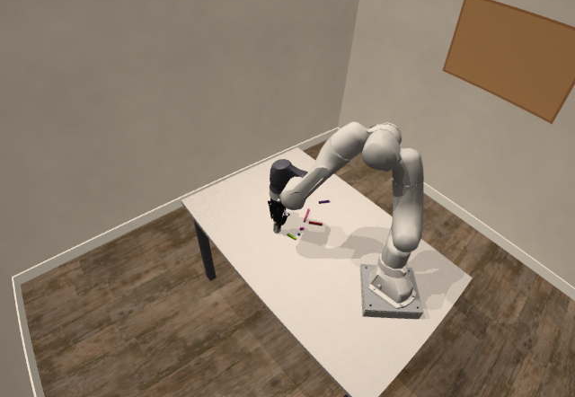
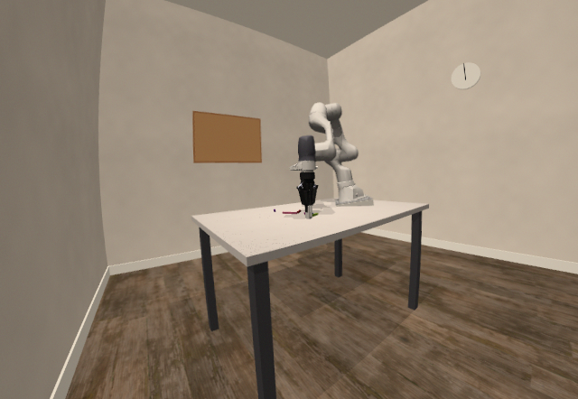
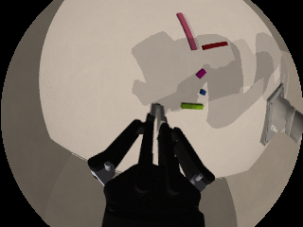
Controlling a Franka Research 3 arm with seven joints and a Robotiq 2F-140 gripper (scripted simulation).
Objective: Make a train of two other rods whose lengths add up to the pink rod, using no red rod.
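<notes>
My hand is 3 cm above the grey rod. Also, from my hand: small blue rod (8 cm to the right, 7 cm behind, 3 cm below); then lime rod (7 cm behind, 4 cm to the right, 3 cm below); then magenta rod (11 cm to the right, 5 cm behind, 3 cm below).
</notes>
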